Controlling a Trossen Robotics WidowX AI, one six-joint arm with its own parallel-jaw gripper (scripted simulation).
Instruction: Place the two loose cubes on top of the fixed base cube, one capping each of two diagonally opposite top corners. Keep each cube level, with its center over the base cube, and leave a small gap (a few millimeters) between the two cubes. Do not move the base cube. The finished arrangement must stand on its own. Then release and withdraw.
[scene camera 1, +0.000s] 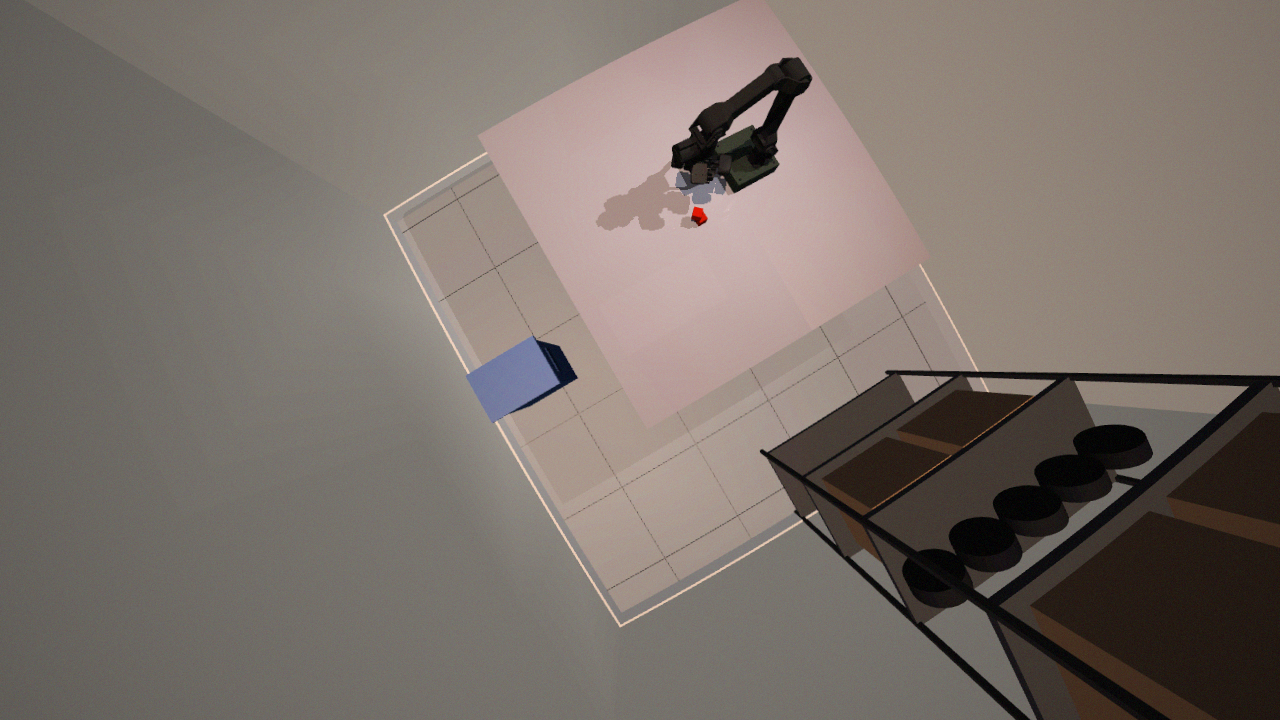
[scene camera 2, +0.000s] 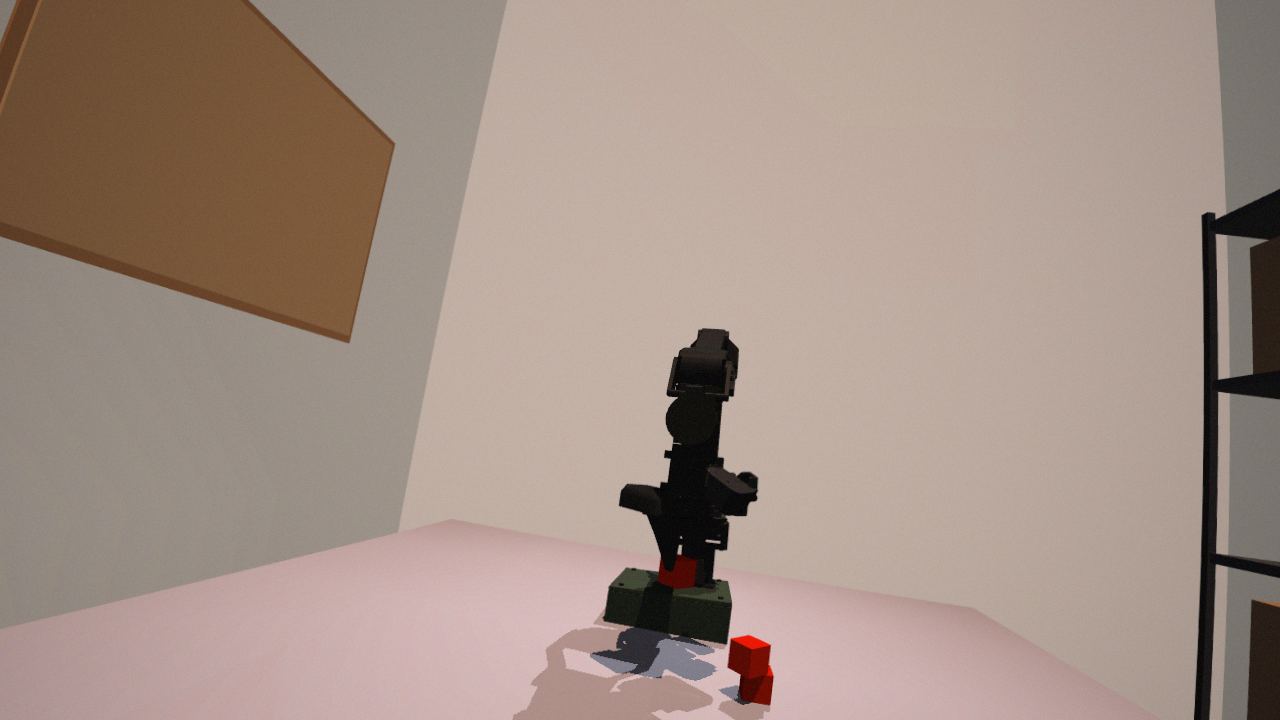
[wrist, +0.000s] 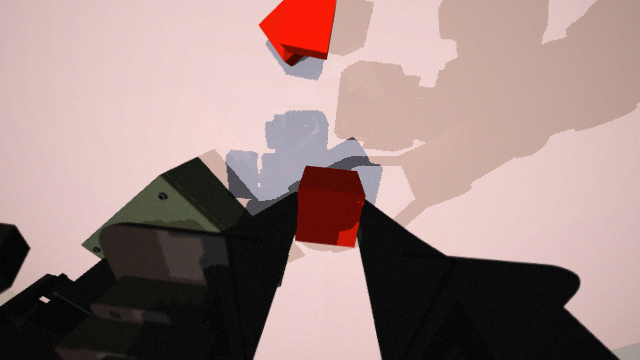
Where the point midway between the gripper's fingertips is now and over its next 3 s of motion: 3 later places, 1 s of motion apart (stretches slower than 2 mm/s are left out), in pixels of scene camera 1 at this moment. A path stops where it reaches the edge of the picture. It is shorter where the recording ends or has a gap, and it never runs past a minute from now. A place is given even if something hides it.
My gripper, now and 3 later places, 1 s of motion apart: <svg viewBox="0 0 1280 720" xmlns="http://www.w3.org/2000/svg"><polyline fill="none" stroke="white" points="697,175 702,192 710,207 709,211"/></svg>
